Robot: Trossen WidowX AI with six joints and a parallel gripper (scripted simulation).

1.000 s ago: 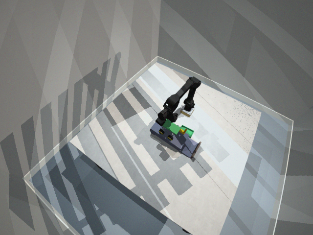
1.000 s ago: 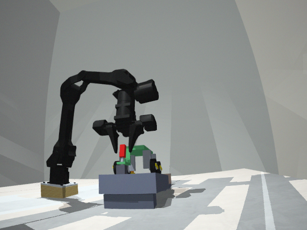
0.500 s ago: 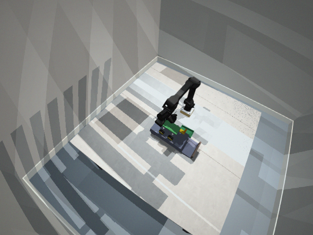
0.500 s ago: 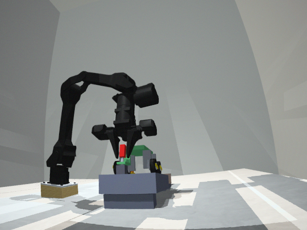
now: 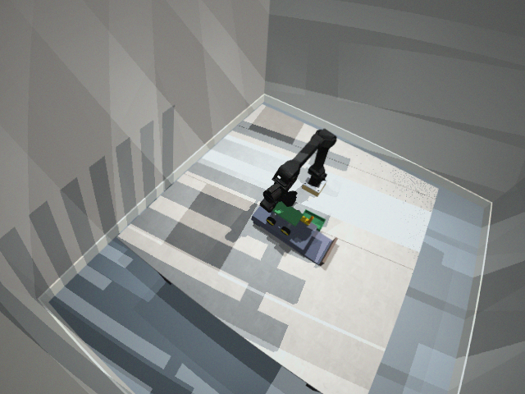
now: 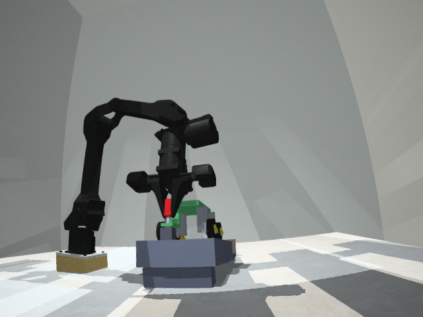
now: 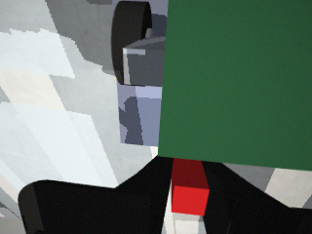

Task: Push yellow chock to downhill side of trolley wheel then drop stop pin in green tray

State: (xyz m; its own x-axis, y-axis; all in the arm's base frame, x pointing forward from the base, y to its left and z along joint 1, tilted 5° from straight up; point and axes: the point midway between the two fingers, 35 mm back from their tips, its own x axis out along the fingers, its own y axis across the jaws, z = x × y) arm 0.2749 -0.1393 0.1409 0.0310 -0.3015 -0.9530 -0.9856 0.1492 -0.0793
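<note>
The green tray lies 22 cm to the left of my gripper tip, 14 cm below it and 7 cm behind it. Also, from my gripper tip: green trolley 9 cm to the left, 3 cm ahead, 2 cm below; then blue-grey ramp 10 cm to the left, 8 cm below, 4 cm ahead; then stop pin right at my gripper tip.
</note>
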